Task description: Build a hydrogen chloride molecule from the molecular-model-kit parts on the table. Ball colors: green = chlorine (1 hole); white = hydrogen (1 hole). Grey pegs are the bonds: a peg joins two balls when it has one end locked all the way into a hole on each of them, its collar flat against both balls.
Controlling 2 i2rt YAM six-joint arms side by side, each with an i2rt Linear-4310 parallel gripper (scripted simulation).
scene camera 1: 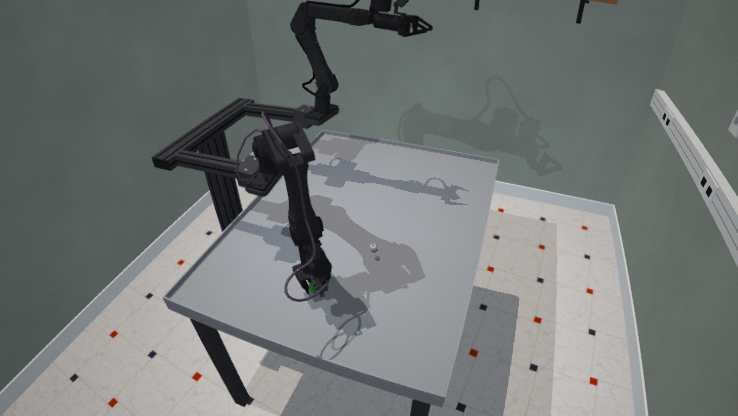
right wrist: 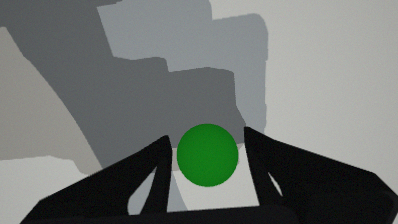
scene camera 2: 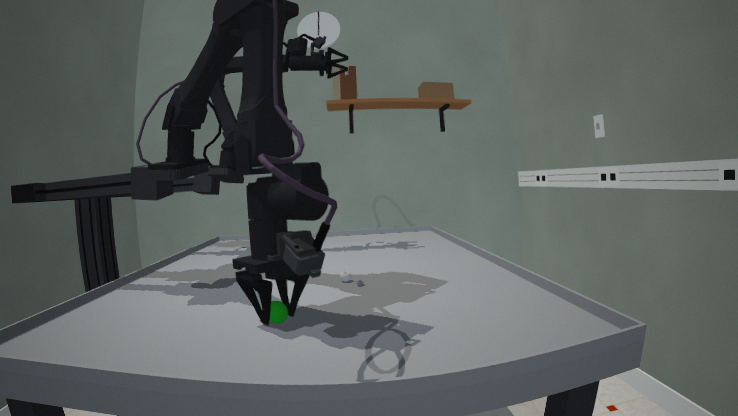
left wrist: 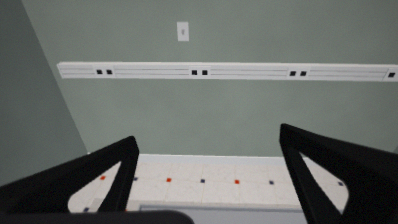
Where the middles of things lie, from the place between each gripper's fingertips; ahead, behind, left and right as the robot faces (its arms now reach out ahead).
My right gripper (scene camera 2: pixel 278 320) is now right at the green ball (right wrist: pixel 207 155).
Now: left hand (scene camera 2: pixel 348 63) 710 mm to the left of the green ball, 620 mm above it and 190 mm past it.
